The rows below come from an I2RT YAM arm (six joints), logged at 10 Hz.
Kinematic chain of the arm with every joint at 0, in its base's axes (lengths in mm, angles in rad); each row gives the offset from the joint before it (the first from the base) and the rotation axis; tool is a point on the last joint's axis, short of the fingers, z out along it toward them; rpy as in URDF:
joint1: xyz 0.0 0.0 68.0 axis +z
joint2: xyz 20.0 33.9 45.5 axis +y
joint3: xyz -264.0 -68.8 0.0 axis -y
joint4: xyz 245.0 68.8 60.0 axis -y
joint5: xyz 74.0 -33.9 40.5 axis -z
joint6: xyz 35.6 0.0 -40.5 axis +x
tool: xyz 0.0 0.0 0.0 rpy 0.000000 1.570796 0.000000
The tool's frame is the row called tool.
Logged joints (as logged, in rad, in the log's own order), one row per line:
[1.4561, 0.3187, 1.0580, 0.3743, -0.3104, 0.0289]
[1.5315, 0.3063, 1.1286, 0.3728, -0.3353, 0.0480]
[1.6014, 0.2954, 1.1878, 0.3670, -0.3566, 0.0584]
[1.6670, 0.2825, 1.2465, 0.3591, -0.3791, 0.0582]
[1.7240, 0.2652, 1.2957, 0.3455, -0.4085, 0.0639]
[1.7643, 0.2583, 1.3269, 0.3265, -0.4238, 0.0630]
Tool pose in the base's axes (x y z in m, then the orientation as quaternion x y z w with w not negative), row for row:
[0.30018, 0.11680, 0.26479, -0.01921, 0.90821, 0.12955, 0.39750]
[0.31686, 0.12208, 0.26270, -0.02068, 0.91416, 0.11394, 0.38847]
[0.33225, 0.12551, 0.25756, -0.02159, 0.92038, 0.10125, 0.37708]
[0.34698, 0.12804, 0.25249, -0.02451, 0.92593, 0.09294, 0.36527]
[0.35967, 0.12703, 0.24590, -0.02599, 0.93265, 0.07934, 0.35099]
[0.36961, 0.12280, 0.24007, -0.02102, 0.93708, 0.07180, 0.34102]
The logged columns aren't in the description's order. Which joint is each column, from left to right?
Columns, left to right: joint2, joint6, joint3, joint1, joint4, joint5.
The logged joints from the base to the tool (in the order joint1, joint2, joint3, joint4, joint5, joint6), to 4 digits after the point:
[0.3743, 1.4561, 1.0580, -0.3104, 0.0289, 0.3187]
[0.3728, 1.5315, 1.1286, -0.3353, 0.0480, 0.3063]
[0.3670, 1.6014, 1.1878, -0.3566, 0.0584, 0.2954]
[0.3591, 1.6670, 1.2465, -0.3791, 0.0582, 0.2825]
[0.3455, 1.7240, 1.2957, -0.4085, 0.0639, 0.2652]
[0.3265, 1.7643, 1.3269, -0.4238, 0.0630, 0.2583]

